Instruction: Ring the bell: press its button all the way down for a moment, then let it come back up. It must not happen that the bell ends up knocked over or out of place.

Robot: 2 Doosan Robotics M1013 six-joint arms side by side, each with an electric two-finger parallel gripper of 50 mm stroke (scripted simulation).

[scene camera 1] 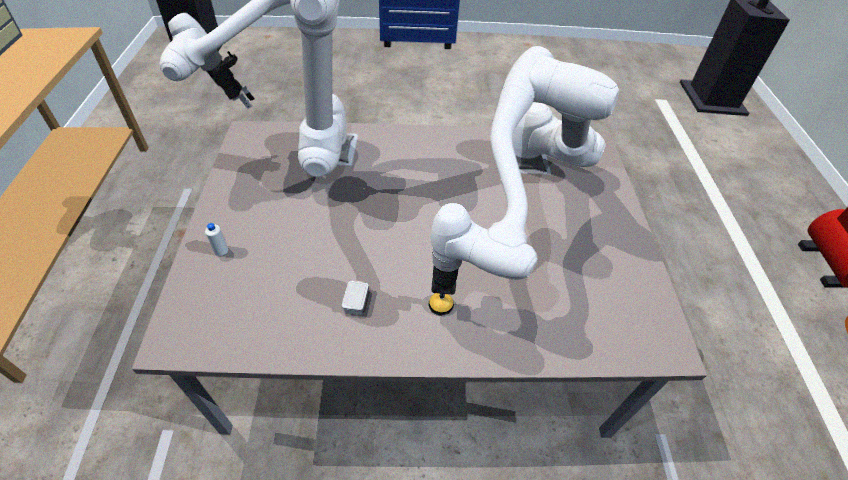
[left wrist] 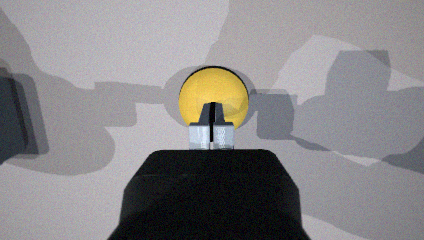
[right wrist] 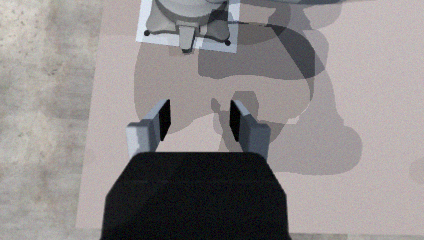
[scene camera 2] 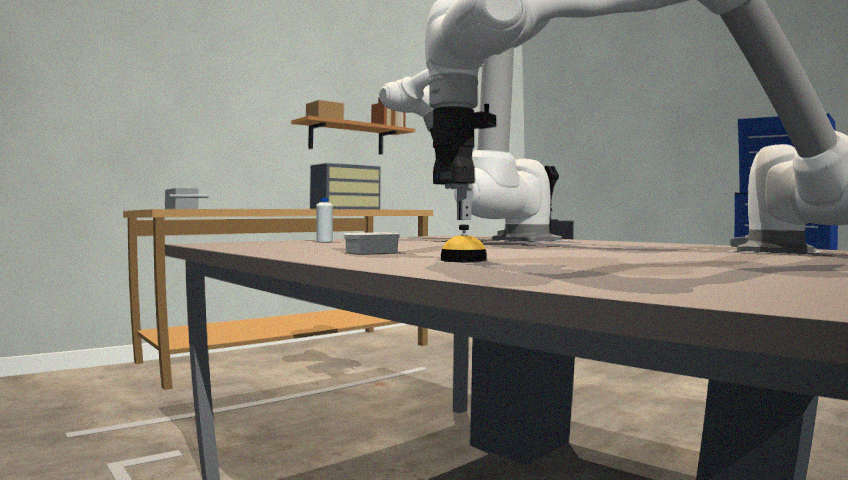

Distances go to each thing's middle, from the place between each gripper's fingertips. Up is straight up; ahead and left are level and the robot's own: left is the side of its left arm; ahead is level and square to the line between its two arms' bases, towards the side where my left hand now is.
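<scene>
White lidded box [scene camera 2: 357,243]: 29 cm to the right of my left hand [scene camera 2: 464,220] and 7 cm below it. Bell [scene camera 2: 463,248]: 5 cm below my left hand.
Bell, counted from my right hand [scene camera 1: 251,103]: 760 mm ahead, 800 mm to the left, 230 mm below. With respect to the white lidded box, my right hand is 760 mm short of it, 510 mm to the right of it and 250 mm above it.
</scene>
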